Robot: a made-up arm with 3 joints. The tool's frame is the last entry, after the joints.
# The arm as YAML. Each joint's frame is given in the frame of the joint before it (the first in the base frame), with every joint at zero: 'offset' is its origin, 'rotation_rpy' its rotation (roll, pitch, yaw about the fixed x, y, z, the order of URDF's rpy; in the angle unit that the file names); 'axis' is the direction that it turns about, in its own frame. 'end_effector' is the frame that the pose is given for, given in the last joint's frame.
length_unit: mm
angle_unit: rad
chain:
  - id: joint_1
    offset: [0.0, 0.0, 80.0]
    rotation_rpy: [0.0, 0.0, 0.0]
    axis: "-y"
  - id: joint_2
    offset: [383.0, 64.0, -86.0]
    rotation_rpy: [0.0, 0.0, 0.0]
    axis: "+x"
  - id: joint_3
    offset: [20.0, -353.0, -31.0]
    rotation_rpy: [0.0, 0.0, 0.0]
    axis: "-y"
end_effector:
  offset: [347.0, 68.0, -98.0]
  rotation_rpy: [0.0, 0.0, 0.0]
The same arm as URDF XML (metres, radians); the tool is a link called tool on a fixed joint. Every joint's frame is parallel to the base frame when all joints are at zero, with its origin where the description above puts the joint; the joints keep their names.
<robot name="arm">
<link name="base_link"/>
<link name="link1"/>
<link name="link2"/>
<link name="link3"/>
<link name="tool"/>
<joint name="joint_1" type="continuous"><parent link="base_link"/><child link="link1"/><origin xyz="0.0000 0.0000 0.0800"/><axis xyz="0 -1 0"/></joint>
<joint name="joint_2" type="continuous"><parent link="link1"/><child link="link2"/><origin xyz="0.3830 0.0640 -0.0860"/><axis xyz="1 0 0"/></joint>
<joint name="joint_3" type="continuous"><parent link="link2"/><child link="link3"/><origin xyz="0.0200 -0.3530 -0.0310"/><axis xyz="0 -1 0"/></joint>
<joint name="tool_joint" type="fixed"><parent link="link3"/><child link="tool"/><origin xyz="0.3470 0.0680 -0.0980"/></joint>
</robot>

